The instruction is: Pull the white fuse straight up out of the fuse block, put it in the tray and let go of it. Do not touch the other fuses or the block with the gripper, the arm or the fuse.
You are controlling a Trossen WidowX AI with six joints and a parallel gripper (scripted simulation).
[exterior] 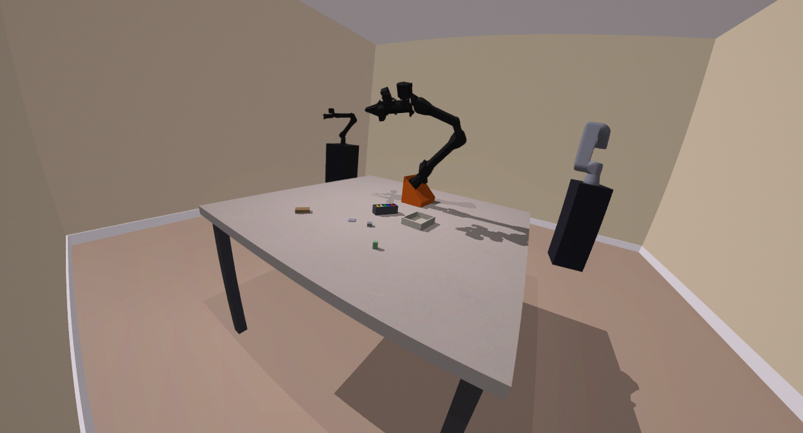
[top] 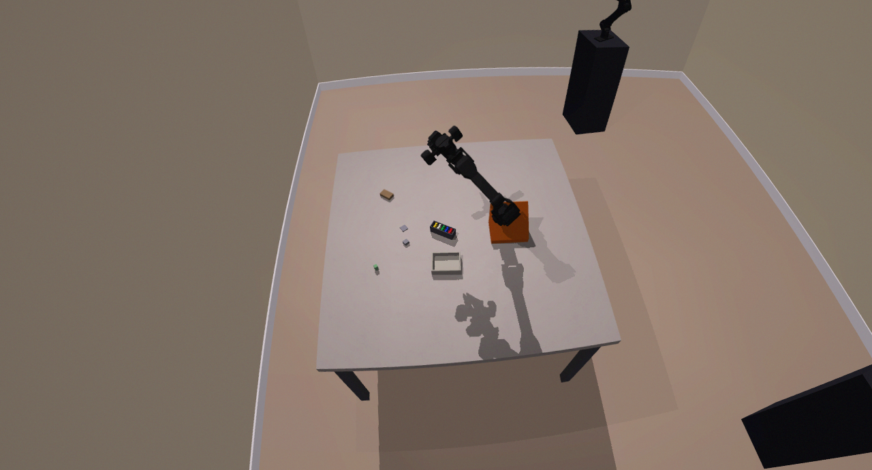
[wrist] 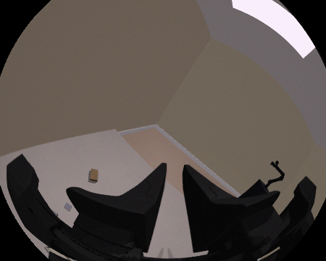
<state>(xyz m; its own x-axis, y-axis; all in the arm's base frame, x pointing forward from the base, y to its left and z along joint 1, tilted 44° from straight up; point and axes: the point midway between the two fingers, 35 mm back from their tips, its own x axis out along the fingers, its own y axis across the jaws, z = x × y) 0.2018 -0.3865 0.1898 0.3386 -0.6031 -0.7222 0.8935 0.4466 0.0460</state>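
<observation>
My gripper tip is 45 cm above the white fuse, 14 cm to the right of it and 1 cm short of it. The rest, counted from my gripper tip: green fuse: 45 cm below, 15 cm to the left; yellow fuse: 45 cm below, 13 cm to the left, 3 cm ahead; blue fuse: 45 cm below, 16 cm to the left, 2 cm behind.
</observation>
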